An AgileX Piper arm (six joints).
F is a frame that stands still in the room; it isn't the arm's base.
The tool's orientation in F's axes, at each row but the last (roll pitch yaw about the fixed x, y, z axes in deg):
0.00 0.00 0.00
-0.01 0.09 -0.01
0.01 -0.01 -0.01
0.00 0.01 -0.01
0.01 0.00 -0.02
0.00 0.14 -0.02
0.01 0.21 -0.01
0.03 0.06 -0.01
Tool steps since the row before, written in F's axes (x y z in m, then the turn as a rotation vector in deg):
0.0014 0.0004 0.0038 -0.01 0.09 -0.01
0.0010 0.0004 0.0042 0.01 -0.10 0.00
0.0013 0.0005 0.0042 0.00 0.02 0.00
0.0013 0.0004 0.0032 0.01 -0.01 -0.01
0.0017 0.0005 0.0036 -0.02 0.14 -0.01
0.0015 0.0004 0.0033 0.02 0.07 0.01
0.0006 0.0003 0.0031 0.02 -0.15 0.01
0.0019 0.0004 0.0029 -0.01 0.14 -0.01
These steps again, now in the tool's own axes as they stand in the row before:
0.0014 0.0004 0.0038 -0.01 0.09 -0.01
0.0010 0.0004 0.0042 0.01 -0.10 0.00
0.0013 0.0005 0.0042 0.00 0.02 0.00
0.0013 0.0004 0.0032 0.01 -0.01 -0.01
0.0017 0.0005 0.0036 -0.02 0.14 -0.01
0.0015 0.0004 0.0033 0.02 0.07 0.01
0.0006 0.0003 0.0031 0.02 -0.15 0.01
0.0019 0.0004 0.0029 -0.01 0.14 -0.01

